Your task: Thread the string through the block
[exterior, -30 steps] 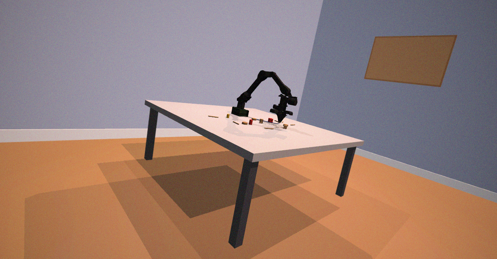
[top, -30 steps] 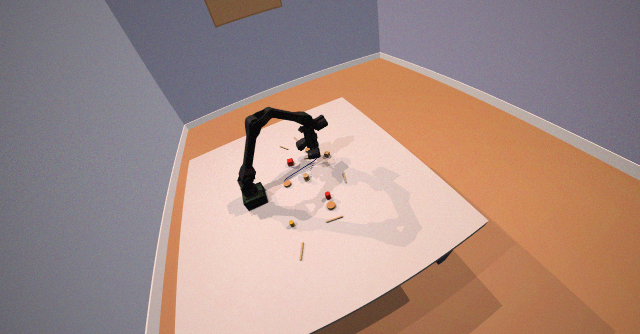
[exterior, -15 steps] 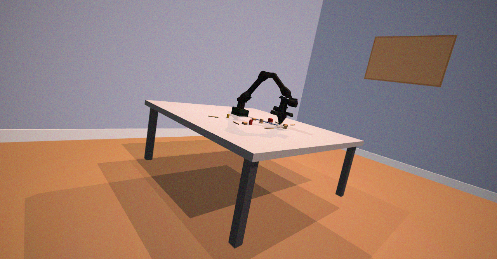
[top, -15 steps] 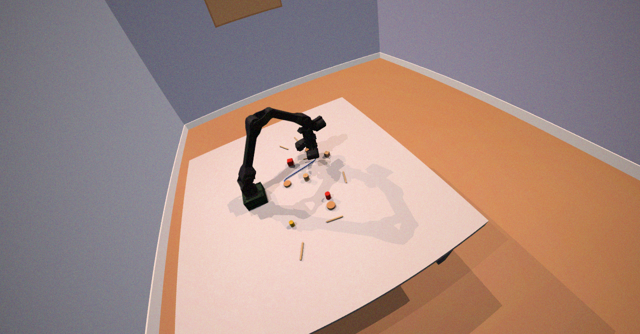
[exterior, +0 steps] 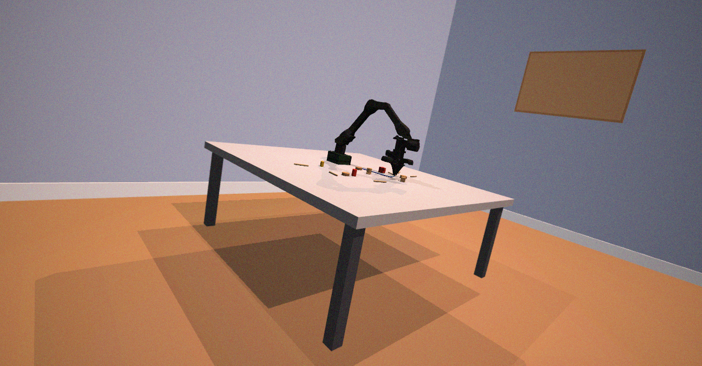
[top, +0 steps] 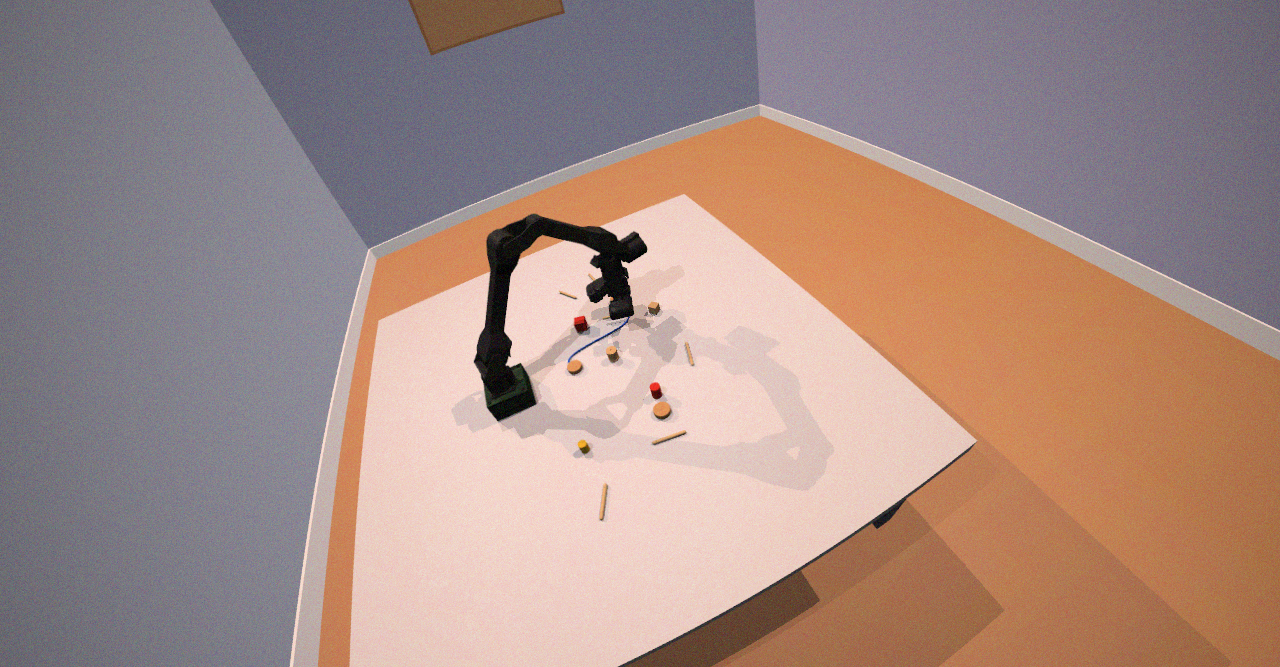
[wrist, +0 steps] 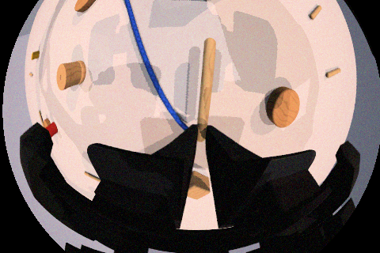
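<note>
The red block lies 13 cm behind my gripper tip and 3 cm to the left of it. From my gripper tip the other things lie so: small wooden block (8 cm ahead, 2 cm to the right); wooden cylinder (13 cm to the right, 8 cm behind); thin wooden stick (1 cm behind).
</note>
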